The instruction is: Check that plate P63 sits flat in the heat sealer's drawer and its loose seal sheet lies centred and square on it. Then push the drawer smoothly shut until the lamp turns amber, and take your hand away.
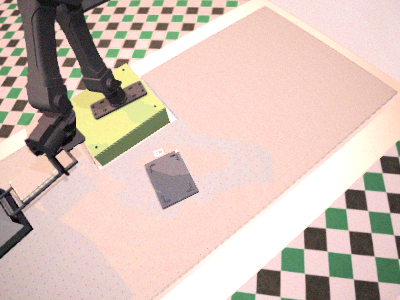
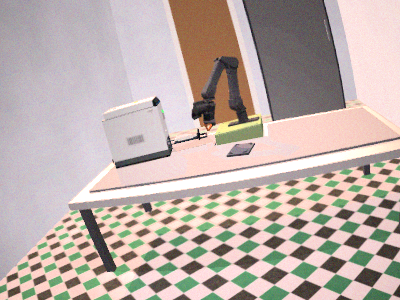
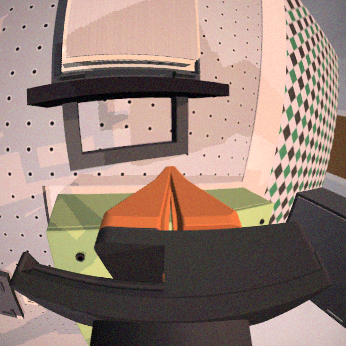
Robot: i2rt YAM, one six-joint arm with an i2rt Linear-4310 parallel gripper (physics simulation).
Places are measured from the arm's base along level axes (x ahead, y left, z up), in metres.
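Pixels of known places: gripper, fingertip midpoint: [image 2: 208, 130] [image 3: 169, 173]; arm's base, origin of the base link: [image 1: 119, 100] [image 2: 244, 122].
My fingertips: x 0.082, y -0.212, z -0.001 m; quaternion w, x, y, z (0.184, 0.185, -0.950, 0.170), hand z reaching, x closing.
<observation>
Ahead of a thing's pixels: the offset from my fingertips to its middle. "pt": to the spot under its first point.
The heat sealer @[0.164 m ahead, 0.392 m right, 0.107 m up] [image 1: 11, 231] [image 2: 135, 132] is a white box with a dark base; its lamp @[0.038 m ahead, 0.248 m right, 0.180 m up] [image 2: 162, 111] shows green. Its drawer stands out, with a dark front bar @[pt 0.048 m ahead, 0.042 m right, 0.021 m up] [image 3: 127, 89] and a rectangular handle loop @[pt 0.070 m ahead, 0.010 m right, 0.010 m down] [image 3: 74, 135]. The pale plate [image 1: 34, 179] [image 3: 130, 65] lies in the drawer and looks flat. A tan sheet @[pt 0.057 m ahead, 0.078 m right, 0.013 m up] [image 3: 132, 30] covers its top; the near edges look about parallel, but the far end is cut off, so full centring cannot be told. The plate's label is not readable. My gripper [image 2: 209, 127] [image 3: 169, 173] is shut and empty, its orange tips on the robot side of the handle loop, apart from it.
The arm stands on a yellow-green block [image 1: 131, 111] [image 2: 240, 131] [image 3: 67, 245] beside the drawer's outer end. A dark flat tray @[0.243 m ahead, 0.255 m left, 0.060 m down] [image 1: 171, 181] [image 2: 241, 149] with corner marks lies on the perforated table top, with a small white IN tag @[0.138 m ahead, 0.257 m left, 0.069 m down] [image 1: 158, 152] at its edge.
</observation>
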